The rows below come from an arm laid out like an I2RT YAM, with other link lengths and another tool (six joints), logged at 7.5 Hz.
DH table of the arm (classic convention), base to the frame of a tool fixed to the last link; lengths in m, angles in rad. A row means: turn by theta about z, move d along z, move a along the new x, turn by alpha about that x. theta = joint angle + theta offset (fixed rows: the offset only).
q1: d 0.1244  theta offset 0  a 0.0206  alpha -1.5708
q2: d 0  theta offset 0  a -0.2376  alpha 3.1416
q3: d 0  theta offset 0.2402  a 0.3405  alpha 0
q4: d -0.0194  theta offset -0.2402  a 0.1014  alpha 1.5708
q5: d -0.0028  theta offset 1.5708  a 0  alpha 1.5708
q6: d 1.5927  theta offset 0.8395  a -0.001  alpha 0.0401
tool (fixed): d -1.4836  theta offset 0  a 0  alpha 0
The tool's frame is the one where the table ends.
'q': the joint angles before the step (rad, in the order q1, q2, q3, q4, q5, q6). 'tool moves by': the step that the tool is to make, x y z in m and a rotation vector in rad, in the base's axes. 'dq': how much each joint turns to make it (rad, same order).
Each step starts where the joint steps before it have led.
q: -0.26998, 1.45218, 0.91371, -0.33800, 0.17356, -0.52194
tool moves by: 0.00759, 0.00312, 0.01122, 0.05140, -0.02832, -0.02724
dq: -0.00288, 0.00586, 0.03695, -0.02648, -0.02818, 0.05604
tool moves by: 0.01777, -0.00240, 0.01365, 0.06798, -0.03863, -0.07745
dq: -0.01047, 0.04809, 0.08140, -0.02873, -0.01484, 0.10115
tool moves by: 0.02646, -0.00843, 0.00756, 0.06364, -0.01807, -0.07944
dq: -0.01378, 0.10807, 0.12942, -0.03404, -0.00855, 0.09356
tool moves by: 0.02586, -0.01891, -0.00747, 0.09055, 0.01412, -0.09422
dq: -0.03718, 0.15528, 0.15464, -0.05122, -0.02909, 0.09584
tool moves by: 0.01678, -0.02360, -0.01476, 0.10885, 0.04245, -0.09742
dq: -0.05001, 0.15839, 0.15802, -0.08389, -0.04526, 0.08831
